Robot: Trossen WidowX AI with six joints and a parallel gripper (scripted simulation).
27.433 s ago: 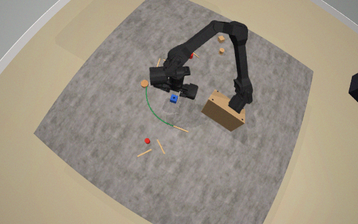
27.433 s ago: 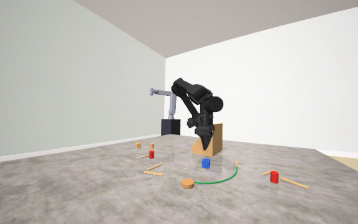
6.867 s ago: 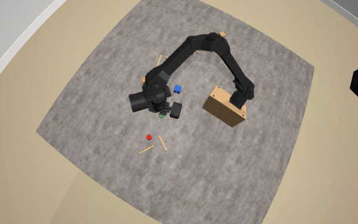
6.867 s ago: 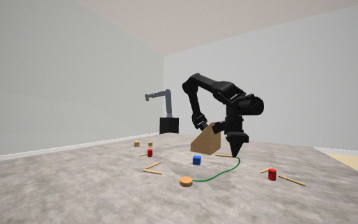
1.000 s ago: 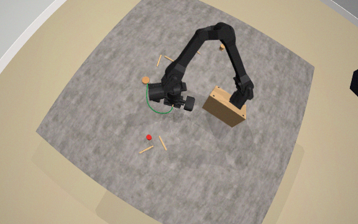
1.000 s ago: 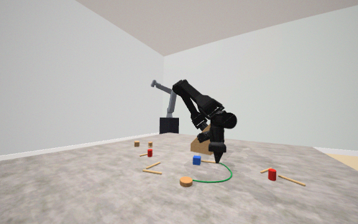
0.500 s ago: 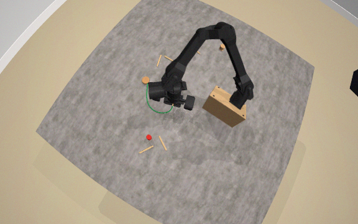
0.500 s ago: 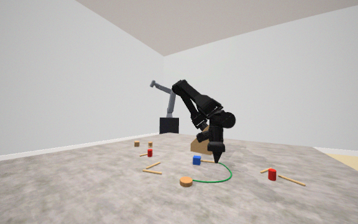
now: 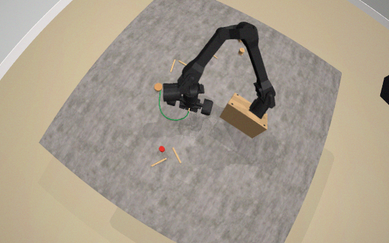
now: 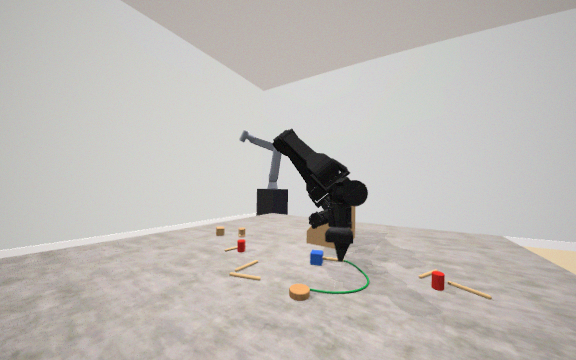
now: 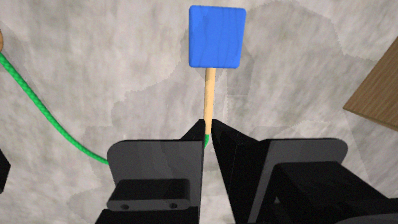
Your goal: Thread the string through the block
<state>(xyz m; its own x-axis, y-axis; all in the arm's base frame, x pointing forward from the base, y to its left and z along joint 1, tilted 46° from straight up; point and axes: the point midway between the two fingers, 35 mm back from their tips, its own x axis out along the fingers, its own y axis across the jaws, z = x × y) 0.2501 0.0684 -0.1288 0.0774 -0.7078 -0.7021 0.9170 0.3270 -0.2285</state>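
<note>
Right now the blue block is 6 cm to the right of my gripper tip and 2 cm ahead of it. The rest, counted from my gripper tip: wooden cylinder 44 cm to the right, 1 cm behind; then small wooden cube 52 cm to the right, 5 cm ahead; then round wooden button 19 cm ahead, 1 cm below.
</note>
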